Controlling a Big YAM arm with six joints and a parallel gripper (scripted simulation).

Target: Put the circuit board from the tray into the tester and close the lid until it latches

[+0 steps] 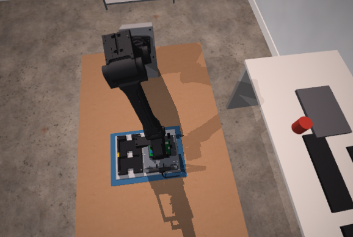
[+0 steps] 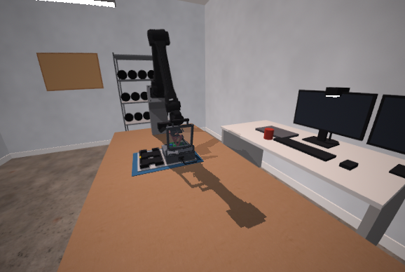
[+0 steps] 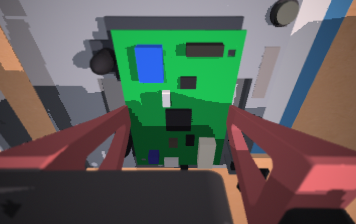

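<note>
Right now the green circuit board is right at my hand. Also, from my hand: clear lid: 13 cm ahead, 10 cm above, 2 cm to the left.
</note>
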